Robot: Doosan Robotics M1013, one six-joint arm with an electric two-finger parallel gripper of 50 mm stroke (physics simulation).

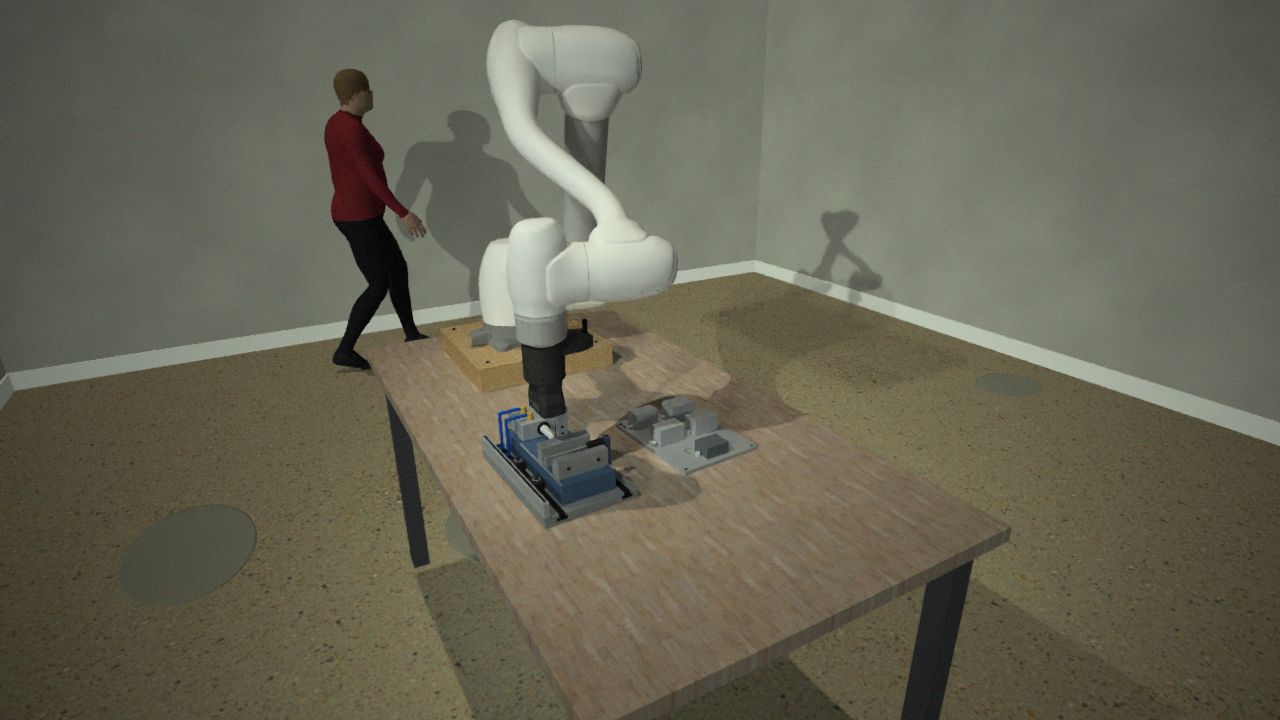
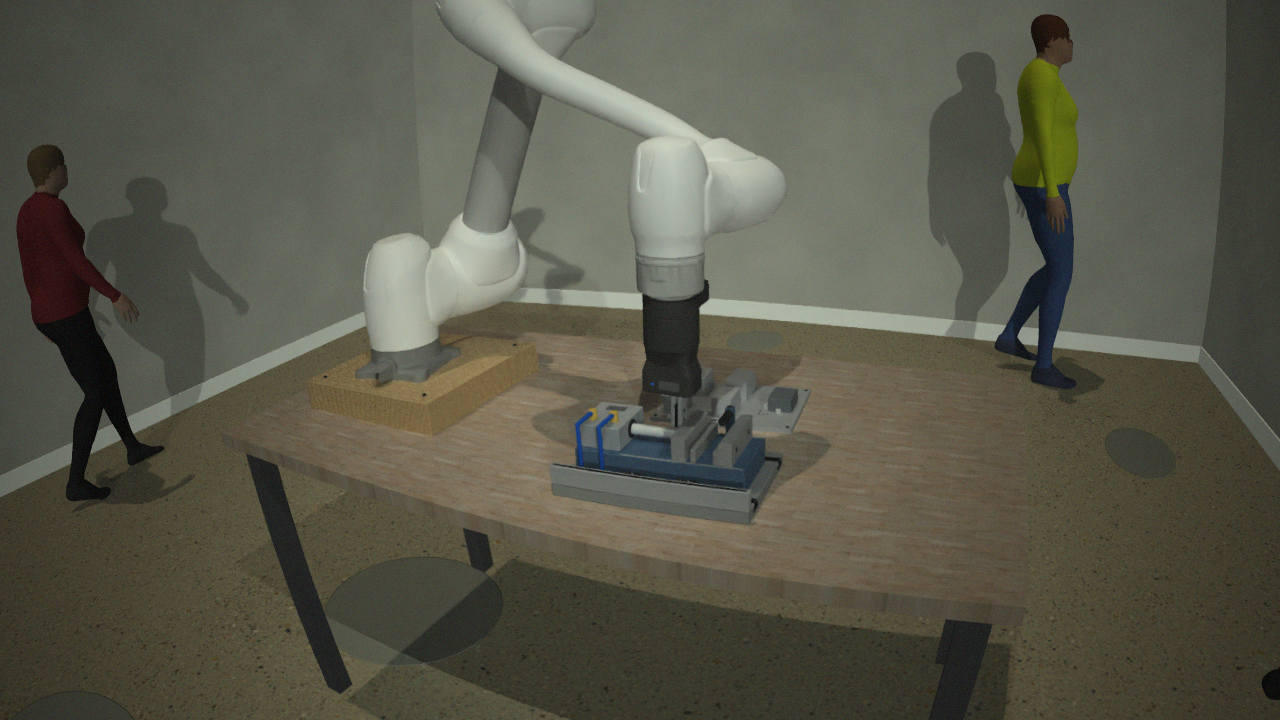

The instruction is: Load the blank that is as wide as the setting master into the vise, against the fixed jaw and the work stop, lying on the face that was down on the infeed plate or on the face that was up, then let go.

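Pixels of known places: gripper, fingertip midpoint: [image 1: 561,435] [image 2: 678,424]; arm's base, origin of the base link: [image 1: 512,337] [image 2: 408,366].
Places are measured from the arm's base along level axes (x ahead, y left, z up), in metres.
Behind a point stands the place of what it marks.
Observation:
The blue vise [image 1: 583,483] {x 0.748, y -0.303, z -0.011 m} [image 2: 685,467] {x 0.656, y -0.333, z -0.009 m} sits on a grey base [image 1: 527,487] {x 0.689, y -0.383, z -0.015 m} [image 2: 653,495] {x 0.619, y -0.373, z -0.035 m} near the middle of the table. My gripper [image 1: 555,420] {x 0.634, y -0.271, z 0.029 m} [image 2: 666,405] {x 0.634, y -0.271, z 0.029 m} points straight down over the vise's rear part, close above its grey jaws, and its fingers are shut with nothing seen between them. A white cylinder [image 1: 543,429] {x 0.574, y -0.272, z 0.020 m} [image 2: 649,429] {x 0.591, y -0.274, z 0.020 m} lies by the blue and yellow posts [image 1: 510,425] {x 0.494, y -0.299, z 0.007 m} [image 2: 593,432] {x 0.515, y -0.302, z 0.023 m} at the vise's end. The infeed plate [image 1: 689,460] {x 0.758, y -0.049, z -0.055 m} [image 2: 802,392] {x 0.792, y 0.082, z -0.055 m} lies to the right of the vise with several grey blanks [image 1: 669,432] {x 0.678, y -0.030, z -0.029 m} on it. The vise opening under the gripper is partly hidden.
The arm's base stands on a wooden block [image 1: 500,365] {x 0.167, y -0.135, z -0.001 m} [image 2: 429,393] {x 0.135, y -0.139, z 0.000 m} at the table's far end. A person in red [image 1: 360,206] [image 2: 57,269] walks by the far wall. A person in yellow [image 2: 1042,179] walks at the back right.

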